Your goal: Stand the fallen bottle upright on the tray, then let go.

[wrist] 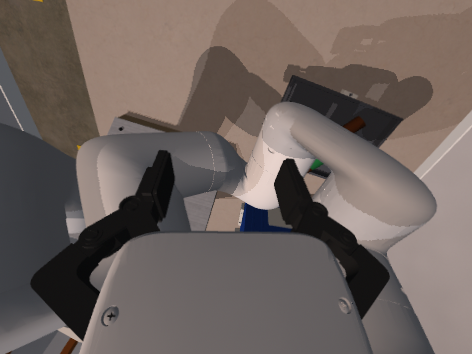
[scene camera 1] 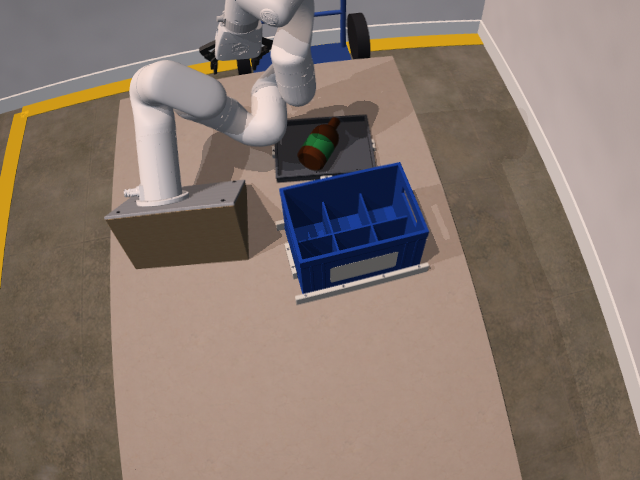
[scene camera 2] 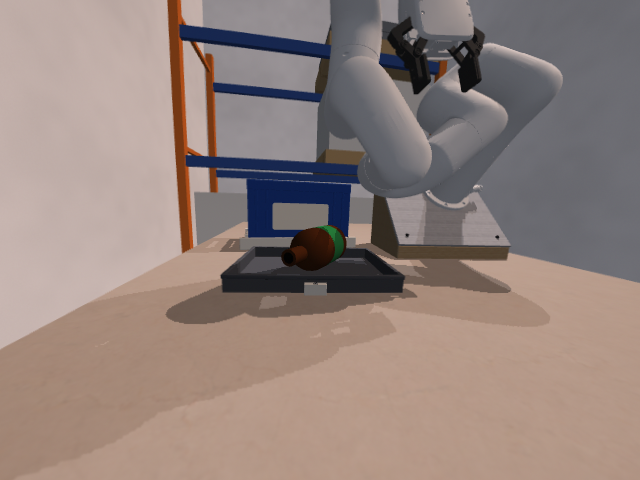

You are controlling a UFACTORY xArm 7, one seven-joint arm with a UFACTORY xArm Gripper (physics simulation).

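Seen in the pictures: gripper, fingertip midpoint: (wrist: 227,168) (scene camera 1: 234,67) (scene camera 2: 447,88); arm's base at its link origin: (scene camera 1: 162,200) (scene camera 2: 444,194).
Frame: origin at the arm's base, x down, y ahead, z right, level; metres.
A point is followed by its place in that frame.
Observation:
A brown bottle with a green label (scene camera 1: 318,145) {x 0.081, y 0.382, z -0.136 m} (scene camera 2: 316,248) {x 0.107, y 0.403, z -0.221 m} (wrist: 355,124) {x 0.107, y 0.433, z -0.233 m} lies on its side in the dark tray (scene camera 1: 371,135) {x 0.133, y 0.529, z -0.184 m} (scene camera 2: 258,285) {x 0.148, y 0.489, z -0.265 m} (wrist: 320,85) {x 0.133, y 0.344, z -0.283 m}. In scene camera 1 its neck points to the back right; in scene camera 2 its mouth faces the camera. In the wrist view the arm hides most of the bottle and part of the tray. My gripper (scene camera 1: 236,68) {x -0.146, y 0.208, z -0.233 m} (scene camera 2: 443,88) {x -0.146, y 0.208, z -0.233 m} (wrist: 227,168) {x -0.146, y 0.208, z -0.233 m} is open and empty. It hangs high above the table, apart from the bottle, to the left of the tray in scene camera 1 and to its right in scene camera 2.
A blue divided crate (scene camera 1: 361,263) {x 0.052, y 0.406, z 0.217 m} (scene camera 2: 258,206) {x 0.049, y 0.511, z 0.025 m} (wrist: 256,218) {x 0.054, y 0.295, z 0.039 m} stands beside the tray, with white rails at its base. The arm's wedge-shaped base block (scene camera 1: 191,237) {x 0.032, y 0.056, z 0.091 m} (scene camera 2: 439,251) {x 0.140, y 0.086, z -0.110 m} stands left of the crate in scene camera 1. A blue hand truck (scene camera 1: 330,54) is behind the table.

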